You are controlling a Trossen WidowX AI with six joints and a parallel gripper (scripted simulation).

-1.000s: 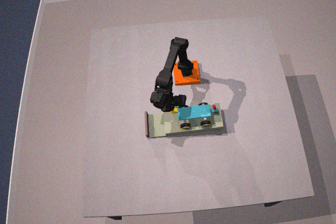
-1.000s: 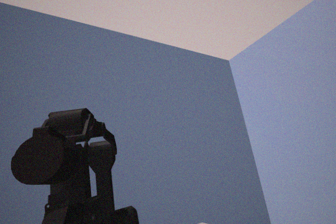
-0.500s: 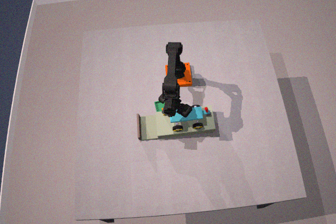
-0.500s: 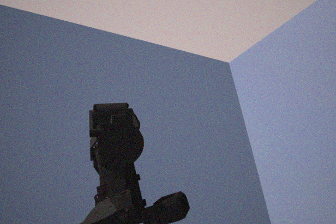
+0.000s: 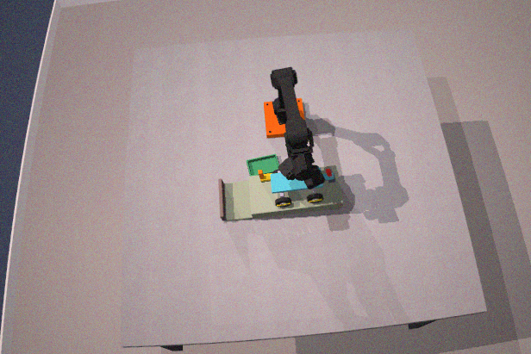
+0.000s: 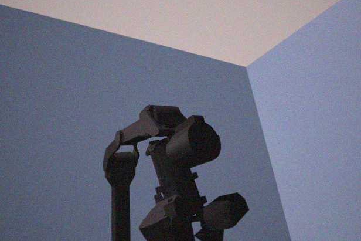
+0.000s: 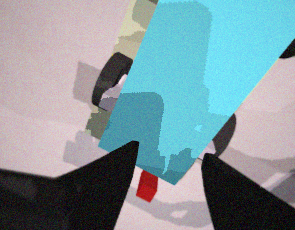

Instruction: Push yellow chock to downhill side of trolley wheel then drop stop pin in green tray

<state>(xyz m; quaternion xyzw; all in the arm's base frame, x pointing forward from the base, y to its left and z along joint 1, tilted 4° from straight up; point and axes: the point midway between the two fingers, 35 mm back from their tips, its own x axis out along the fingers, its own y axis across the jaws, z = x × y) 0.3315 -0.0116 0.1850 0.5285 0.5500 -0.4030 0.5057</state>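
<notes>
Right now my gripper tip is 8 cm to the right of the red-headed stop pin, 5 cm above it and 1 cm short of it. Round my gripper tip: green tray (19 cm below, 15 cm behind, 13 cm to the right); blue trolley (7 cm below, 4 cm to the right); yellow chock (13 cm to the right, 10 cm below, 7 cm behind).
</notes>
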